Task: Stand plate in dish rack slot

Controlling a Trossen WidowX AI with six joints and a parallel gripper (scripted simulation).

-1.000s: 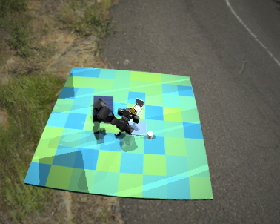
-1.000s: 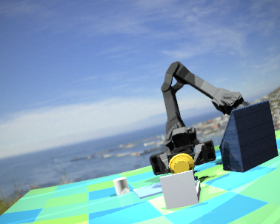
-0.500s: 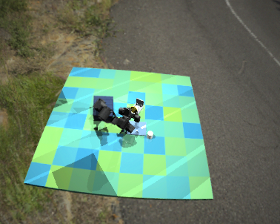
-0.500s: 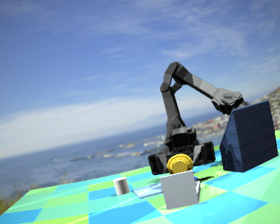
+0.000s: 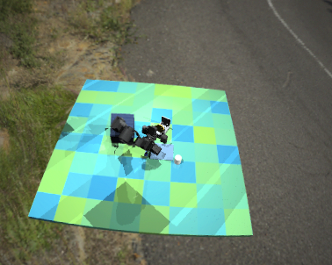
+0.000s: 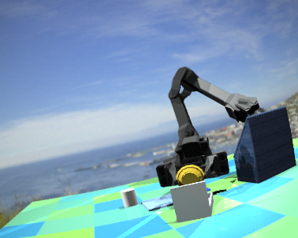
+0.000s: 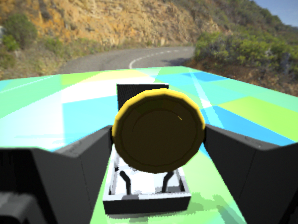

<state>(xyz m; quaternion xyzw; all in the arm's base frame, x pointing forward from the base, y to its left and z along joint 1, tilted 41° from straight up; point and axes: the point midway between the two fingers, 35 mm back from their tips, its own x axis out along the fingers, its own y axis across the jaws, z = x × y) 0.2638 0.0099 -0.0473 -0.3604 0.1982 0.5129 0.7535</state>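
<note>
My gripper tip is now 10 mm short of the dish rack, 40 mm to the right of it and 50 mm above it. Also, from my gripper tip: yellow plate (10 mm to the right); then cup (140 mm ahead, 220 mm to the right, 50 mm below).
</note>
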